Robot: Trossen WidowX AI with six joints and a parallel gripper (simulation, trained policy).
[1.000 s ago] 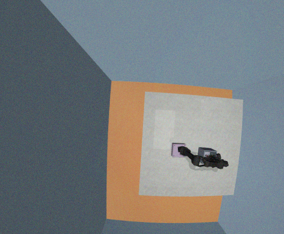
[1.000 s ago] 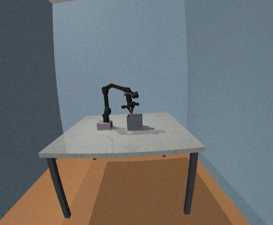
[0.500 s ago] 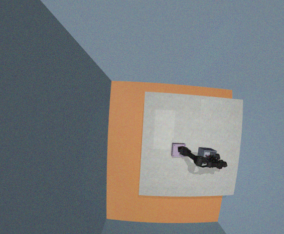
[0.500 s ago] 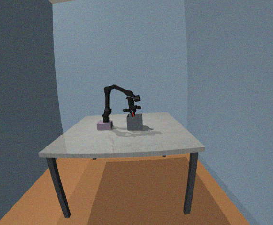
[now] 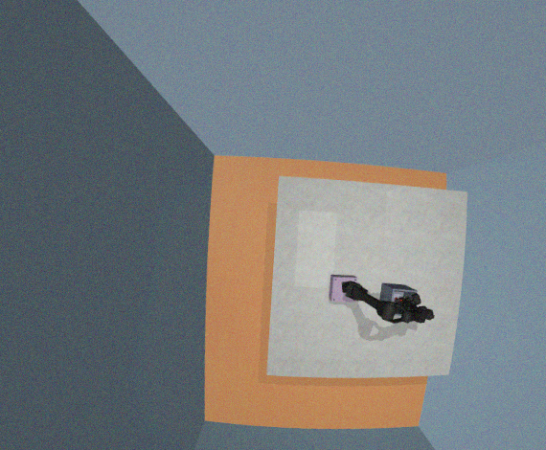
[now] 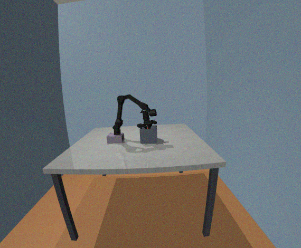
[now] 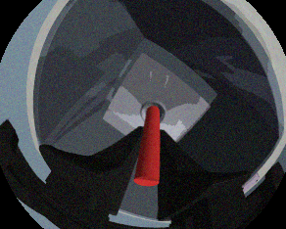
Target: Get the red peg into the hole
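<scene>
Right now the red peg is 1 cm above my gripper tip. The rest, counted from my gripper tip: plate (4 cm below, 1 cm to the right).
</scene>
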